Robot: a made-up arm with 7 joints.
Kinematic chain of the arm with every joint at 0, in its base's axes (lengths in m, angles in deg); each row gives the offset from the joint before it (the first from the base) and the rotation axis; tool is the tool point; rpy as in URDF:
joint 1: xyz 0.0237 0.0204 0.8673 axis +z
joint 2: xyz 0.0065 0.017 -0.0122 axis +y
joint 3: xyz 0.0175 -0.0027 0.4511 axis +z
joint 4: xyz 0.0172 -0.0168 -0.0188 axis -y
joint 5: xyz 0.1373 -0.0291 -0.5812 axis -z
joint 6: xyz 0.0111 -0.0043 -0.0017 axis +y
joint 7: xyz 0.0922 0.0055 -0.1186 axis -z
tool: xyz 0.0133 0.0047 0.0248 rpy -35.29 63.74 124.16
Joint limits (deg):
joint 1: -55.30..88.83
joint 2: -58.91..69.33
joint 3: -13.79..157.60
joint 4: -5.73..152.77
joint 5: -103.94..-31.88
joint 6: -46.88..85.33
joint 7: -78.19..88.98
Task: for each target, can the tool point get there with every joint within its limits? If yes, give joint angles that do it. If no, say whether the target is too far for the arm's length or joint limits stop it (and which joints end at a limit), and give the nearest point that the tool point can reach.
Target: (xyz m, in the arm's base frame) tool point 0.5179 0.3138 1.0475
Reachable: yes | joints -43.23 -24.52 61.43 39.96 -53.66 -35.45 -24.04
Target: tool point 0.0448 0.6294 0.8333
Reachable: yes | joints -1.31 11.43 91.81 41.12 -85.97 36.97 12.20
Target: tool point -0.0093 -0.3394 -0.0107
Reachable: no: joint limits stop it (at a limit: joint 1, joint 2, joint 5) | nearest point 0.0687 -0.3345 0.2622 | short by 0.284 m
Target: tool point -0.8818 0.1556 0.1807
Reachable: no: joint limits stop it (at a limit: joint 2, joint 3) | nearest point -0.7131 0.1304 0.4761 | short by 0.341 m
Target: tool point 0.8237 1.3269 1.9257
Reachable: no: too far | nearest point 0.5285 0.8449 1.5290 | short by 0.691 m
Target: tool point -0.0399 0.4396 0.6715
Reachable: yes | joints 21.44 -5.73 89.21 21.80 -41.65 56.64 -14.84
